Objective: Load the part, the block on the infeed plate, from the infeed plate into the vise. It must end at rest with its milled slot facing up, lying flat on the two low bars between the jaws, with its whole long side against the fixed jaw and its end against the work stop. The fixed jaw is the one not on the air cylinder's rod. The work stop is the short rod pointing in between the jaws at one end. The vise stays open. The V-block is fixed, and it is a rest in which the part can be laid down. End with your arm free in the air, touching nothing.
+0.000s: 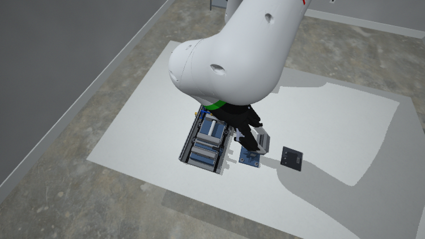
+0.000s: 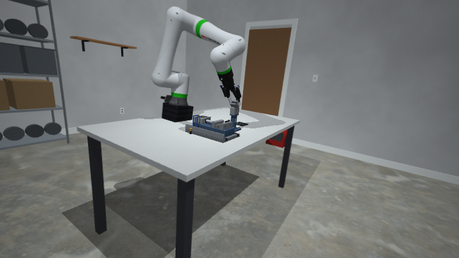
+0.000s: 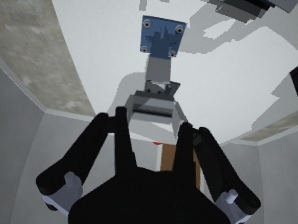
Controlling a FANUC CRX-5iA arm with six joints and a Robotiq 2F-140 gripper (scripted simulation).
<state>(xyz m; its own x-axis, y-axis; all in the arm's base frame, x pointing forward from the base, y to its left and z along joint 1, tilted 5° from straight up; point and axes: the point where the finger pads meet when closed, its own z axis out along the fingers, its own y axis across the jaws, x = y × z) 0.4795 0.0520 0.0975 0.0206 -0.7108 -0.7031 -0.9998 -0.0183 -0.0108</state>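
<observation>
Right now my hand is 10 mm to the right of the part and 20 mm above it. The rest, counted from my hand: air cylinder rod (50 mm behind, 190 mm to the right, 130 mm below); vise (30 mm behind, 190 mm to the right, 170 mm below); air cylinder (120 mm behind, 190 mm to the right, 130 mm below).
</observation>
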